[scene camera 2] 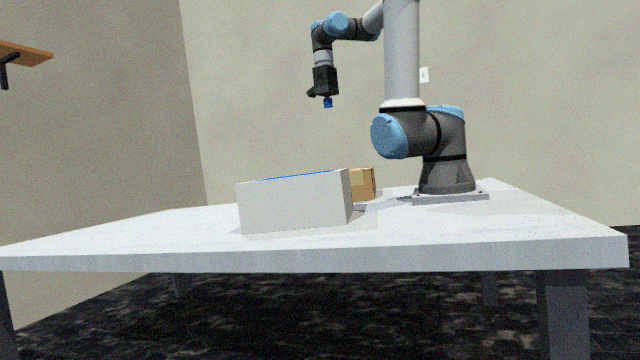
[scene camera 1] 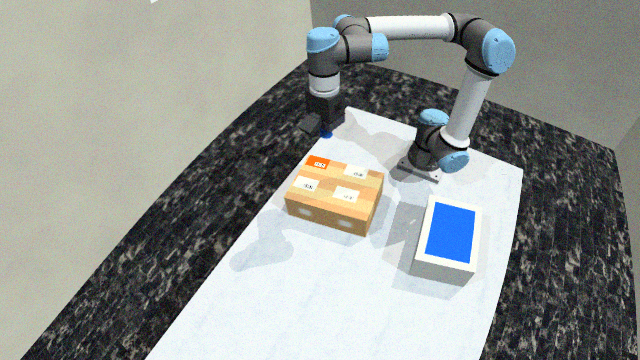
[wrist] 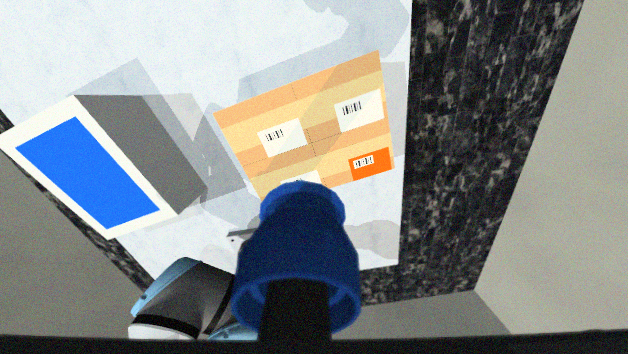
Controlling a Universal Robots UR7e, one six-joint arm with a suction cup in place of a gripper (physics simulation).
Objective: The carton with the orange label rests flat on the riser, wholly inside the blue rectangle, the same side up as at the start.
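Seen in the pictures: end effector, tool point: [scene camera 2: 328,107] [scene camera 1: 326,134] [wrist: 302,218]; arm's base, origin of the base link: [scene camera 2: 446,190] [scene camera 1: 424,158].
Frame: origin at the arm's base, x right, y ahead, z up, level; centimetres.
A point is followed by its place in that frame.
The carton with the orange label [scene camera 1: 318,162] {x 26.8, y 34.6, z 8.5 cm} [wrist: 370,164] {x 27.2, y 34.6, z 8.3 cm} stands on the table in a tight two-by-two block of cartons, at the far left corner in scene camera 1, label up. The white riser [scene camera 1: 442,272] {x -31.7, y 42.9, z 5.2 cm} [scene camera 2: 295,202] {x -35.8, y 26.2, z 4.0 cm} [wrist: 140,150] {x -18.4, y 36.6, z 6.8 cm} stands apart from the block. The blue rectangle [scene camera 1: 451,232] {x -27.0, y 31.7, z 9.9 cm} [scene camera 2: 295,175] {x -28.4, y 30.6, z 9.9 cm} [wrist: 85,172] {x -27.4, y 33.2, z 9.9 cm} on its top is bare. My gripper [scene camera 1: 326,134] [scene camera 2: 328,103] [wrist: 302,200], a blue suction cup, is open and empty. It hangs high above the table, pointing down, clear of all cartons. In scene camera 2 the riser partly hides the block.
Three white-labelled cartons [scene camera 1: 355,171] {x 13.9, y 29.6, z 8.1 cm} [scene camera 1: 305,184] {x 23.4, y 44.9, z 8.4 cm} [scene camera 1: 346,194] {x 9.7, y 39.7, z 8.5 cm} fill the rest of the block, touching the orange-labelled one. The block is near one long edge of the white table [scene camera 1: 300,300] {x -0.9, y 74.9, z -2.1 cm} [scene camera 2: 175,240] {x -47.2, y 56.3, z -2.1 cm}. The arm's base [scene camera 1: 420,170] {x -2.0, y 7.6, z 0.5 cm} [scene camera 2: 445,197] {x -9.1, y -1.1, z -0.7 cm} stands behind the riser and the block.
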